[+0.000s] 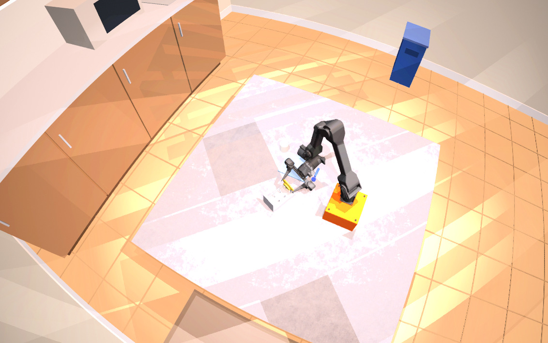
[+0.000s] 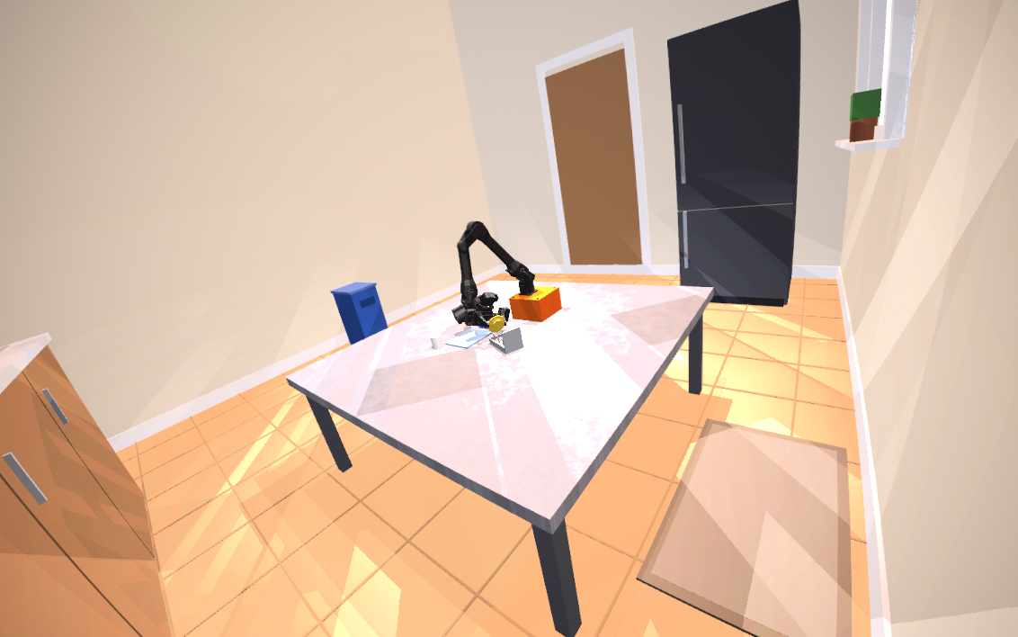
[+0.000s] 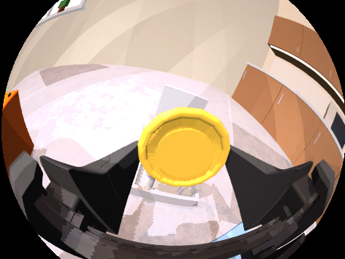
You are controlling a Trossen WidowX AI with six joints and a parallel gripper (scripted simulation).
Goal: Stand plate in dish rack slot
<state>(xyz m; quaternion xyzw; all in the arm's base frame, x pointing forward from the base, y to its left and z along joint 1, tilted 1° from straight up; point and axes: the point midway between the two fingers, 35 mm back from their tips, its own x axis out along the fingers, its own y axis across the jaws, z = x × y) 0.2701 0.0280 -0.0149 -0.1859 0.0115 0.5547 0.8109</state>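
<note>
Right now my gripper tip is 20 mm short of the grey dish rack, 40 mm to the right of it and 40 mm above it. The rest, counted from my gripper tip: light blue mat 20 mm ahead, 160 mm to the right, 70 mm below; blue spoon 90 mm behind, 150 mm to the right, 60 mm below; yellow plate 10 mm to the right.
</note>
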